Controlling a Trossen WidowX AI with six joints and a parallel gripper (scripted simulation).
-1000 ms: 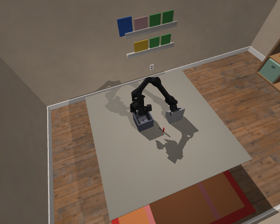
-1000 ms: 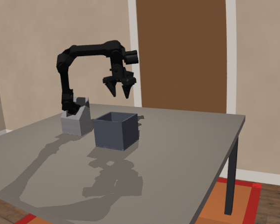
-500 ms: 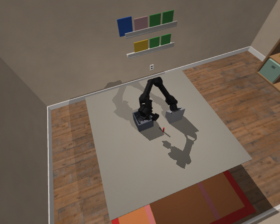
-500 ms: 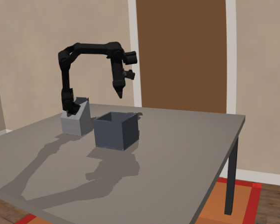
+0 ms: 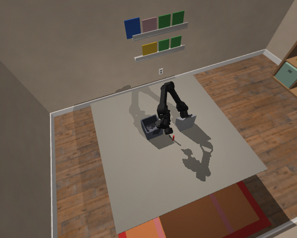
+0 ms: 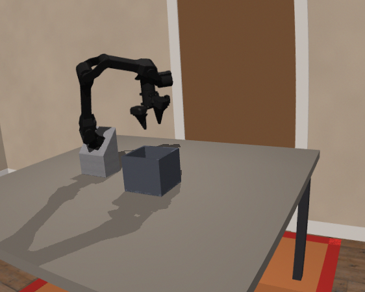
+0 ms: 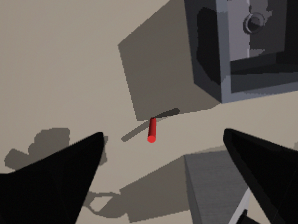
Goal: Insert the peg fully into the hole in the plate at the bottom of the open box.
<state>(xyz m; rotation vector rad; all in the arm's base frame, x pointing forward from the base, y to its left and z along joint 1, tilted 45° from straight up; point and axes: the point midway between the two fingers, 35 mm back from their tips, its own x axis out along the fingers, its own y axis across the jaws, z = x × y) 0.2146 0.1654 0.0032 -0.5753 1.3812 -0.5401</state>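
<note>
Now: hand 70 mm past the red peg, 20 mm to the right of it and 200 mm above it. The rest, counted from my hand: grey plate: 90 mm ahead, 130 mm to the right, 190 mm below.
</note>
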